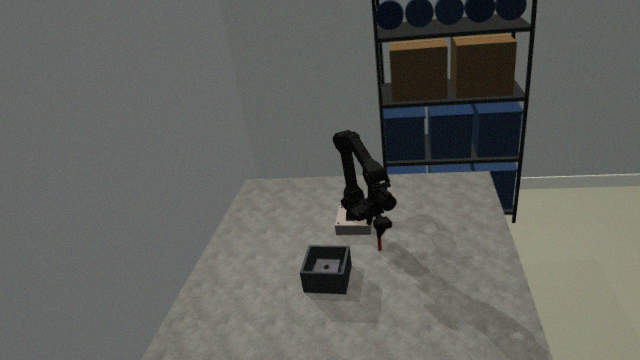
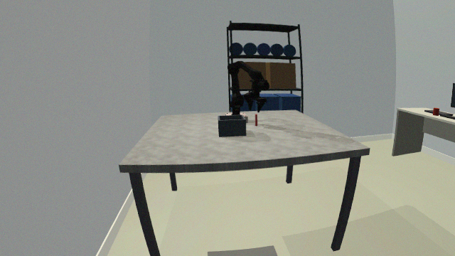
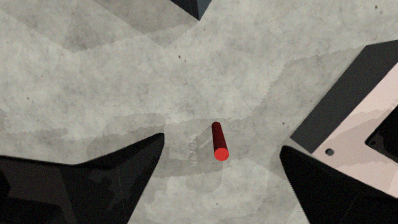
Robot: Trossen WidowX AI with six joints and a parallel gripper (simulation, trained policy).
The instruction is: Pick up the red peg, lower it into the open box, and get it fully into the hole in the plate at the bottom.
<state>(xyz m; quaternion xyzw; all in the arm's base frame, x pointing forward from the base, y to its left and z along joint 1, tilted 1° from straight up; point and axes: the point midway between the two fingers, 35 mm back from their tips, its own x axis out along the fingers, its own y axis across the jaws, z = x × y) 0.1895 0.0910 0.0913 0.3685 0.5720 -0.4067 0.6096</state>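
Now: the red peg 1 cm behind my gripper tip, 2 cm to the left of it and 6 cm below it. The rest, counted from my gripper tip: dark box 15 cm ahead, 18 cm to the right, 8 cm below; then grey plate 15 cm ahead, 18 cm to the right, 6 cm below.
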